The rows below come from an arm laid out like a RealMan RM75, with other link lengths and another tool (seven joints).
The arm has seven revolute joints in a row. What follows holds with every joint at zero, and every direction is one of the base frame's.
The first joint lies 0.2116 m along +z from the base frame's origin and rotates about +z.
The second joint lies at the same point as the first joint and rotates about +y.
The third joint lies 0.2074 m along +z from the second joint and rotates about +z.
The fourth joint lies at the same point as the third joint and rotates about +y.
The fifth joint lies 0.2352 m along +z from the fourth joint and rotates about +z.
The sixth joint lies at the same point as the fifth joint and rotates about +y.
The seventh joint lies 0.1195 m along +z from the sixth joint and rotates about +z.
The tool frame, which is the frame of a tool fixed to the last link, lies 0.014 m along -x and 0.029 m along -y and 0.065 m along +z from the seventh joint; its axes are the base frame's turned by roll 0.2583, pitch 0 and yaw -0.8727 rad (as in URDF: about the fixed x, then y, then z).
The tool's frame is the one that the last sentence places.
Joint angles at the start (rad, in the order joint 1, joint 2, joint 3, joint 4, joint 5, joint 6, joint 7): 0.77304, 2.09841, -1.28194, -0.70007, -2.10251, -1.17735, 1.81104
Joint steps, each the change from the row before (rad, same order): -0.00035, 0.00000, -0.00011, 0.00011, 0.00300, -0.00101, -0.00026; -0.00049, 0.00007, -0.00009, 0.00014, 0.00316, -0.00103, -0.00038; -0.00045, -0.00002, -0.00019, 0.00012, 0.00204, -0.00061, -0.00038; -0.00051, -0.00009, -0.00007, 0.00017, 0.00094, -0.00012, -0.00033; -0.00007, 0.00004, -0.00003, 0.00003, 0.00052, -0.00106, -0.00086; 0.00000, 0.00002, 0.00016, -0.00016, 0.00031, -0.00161, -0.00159; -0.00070, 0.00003, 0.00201, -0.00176, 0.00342, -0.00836, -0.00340; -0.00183, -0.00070, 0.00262, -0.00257, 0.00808, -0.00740, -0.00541; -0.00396, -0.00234, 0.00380, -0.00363, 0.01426, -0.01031, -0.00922; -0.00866, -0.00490, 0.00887, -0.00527, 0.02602, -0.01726, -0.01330; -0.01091, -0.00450, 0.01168, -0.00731, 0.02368, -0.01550, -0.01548
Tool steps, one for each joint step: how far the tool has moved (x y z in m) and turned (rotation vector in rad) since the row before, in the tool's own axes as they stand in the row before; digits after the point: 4 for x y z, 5 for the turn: -0.0004, 0.0000, 0.0000, 0.00064, -0.00236, 0.00192; -0.0004, 0.0001, 0.0000, 0.00069, -0.00250, 0.00209; -0.0002, 0.0001, 0.0000, 0.00037, -0.00150, 0.00125; 0.0001, 0.0001, -0.0001, 0.00025, -0.00043, 0.00075; -0.0002, 0.0001, 0.0000, -0.00063, -0.00115, -0.00030; -0.0003, 0.0001, 0.0000, -0.00091, -0.00157, -0.00114; -0.0014, 0.0003, -0.0004, -0.00223, -0.00785, 0.00035; -0.0014, -0.0005, -0.0007, 0.00227, -0.00978, 0.00124; -0.0015, -0.0010, -0.0016, 0.00542, -0.01422, 0.00239; -0.0016, -0.0017, -0.0035, 0.01259, -0.02284, 0.01017; -0.0009, -0.0023, -0.0042, 0.01663, -0.02062, 0.00780
